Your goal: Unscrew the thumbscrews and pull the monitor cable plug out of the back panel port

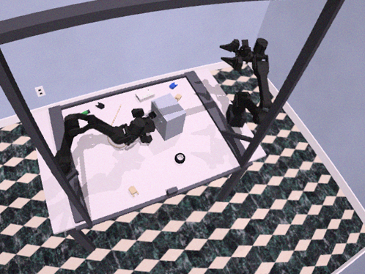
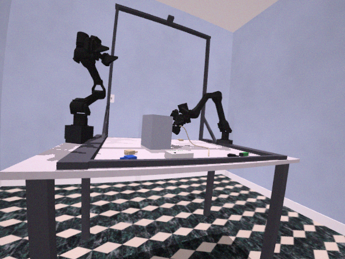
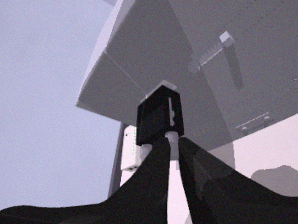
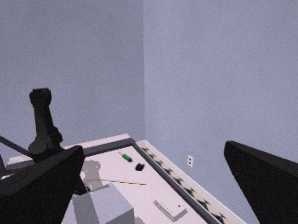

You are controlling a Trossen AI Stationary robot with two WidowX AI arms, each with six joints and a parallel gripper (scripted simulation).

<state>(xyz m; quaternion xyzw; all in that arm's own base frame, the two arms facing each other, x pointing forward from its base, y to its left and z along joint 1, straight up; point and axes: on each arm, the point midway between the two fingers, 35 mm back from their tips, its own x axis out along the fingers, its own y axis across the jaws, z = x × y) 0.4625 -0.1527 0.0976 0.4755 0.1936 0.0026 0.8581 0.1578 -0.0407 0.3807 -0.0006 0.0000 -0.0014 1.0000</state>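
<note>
The grey box is 3 cm ahead of my left hand, 13 cm to the right of it and 5 cm below it.
</note>
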